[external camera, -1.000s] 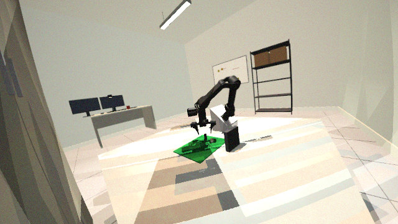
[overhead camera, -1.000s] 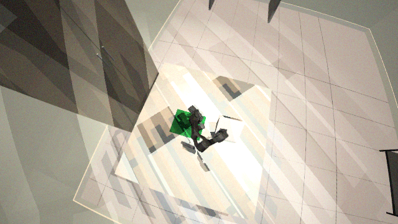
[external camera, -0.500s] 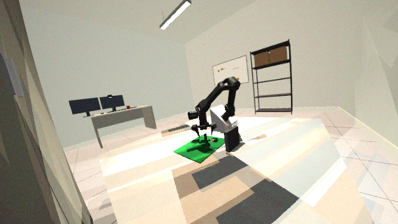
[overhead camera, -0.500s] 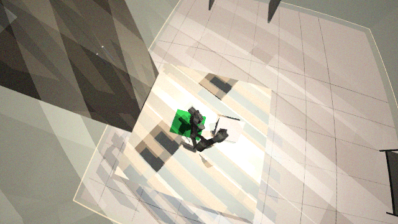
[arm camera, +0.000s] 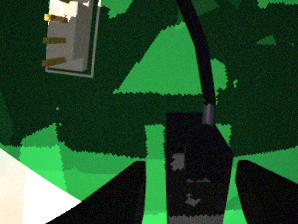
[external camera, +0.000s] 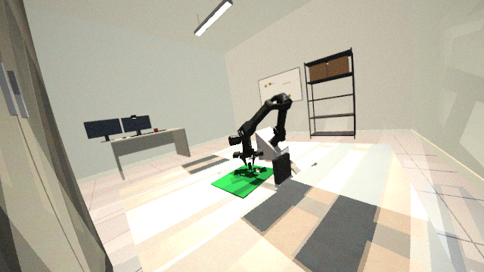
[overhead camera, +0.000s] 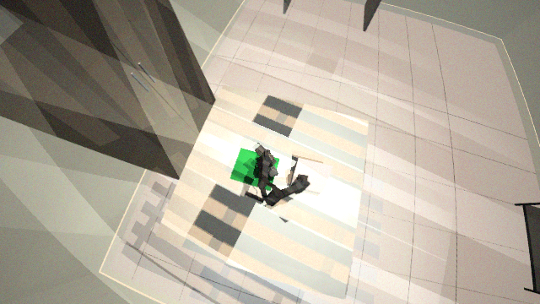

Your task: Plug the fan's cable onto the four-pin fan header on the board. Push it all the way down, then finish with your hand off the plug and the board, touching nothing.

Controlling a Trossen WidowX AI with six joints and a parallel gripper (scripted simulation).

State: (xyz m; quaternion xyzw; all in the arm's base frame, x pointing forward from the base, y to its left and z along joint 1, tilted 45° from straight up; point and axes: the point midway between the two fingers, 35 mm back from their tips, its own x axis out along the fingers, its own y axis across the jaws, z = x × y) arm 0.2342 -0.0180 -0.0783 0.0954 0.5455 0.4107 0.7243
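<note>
The four-pin fan header is 7 cm to the left of my gripper tip, 3 cm ahead of it and 2 cm below it. Also, from my gripper tip: fan (23 cm to the left, 5 cm ahead, 4 cm above); fan plug (1 cm above); green board (10 cm ahead, 3 cm to the left, 3 cm below).
</note>
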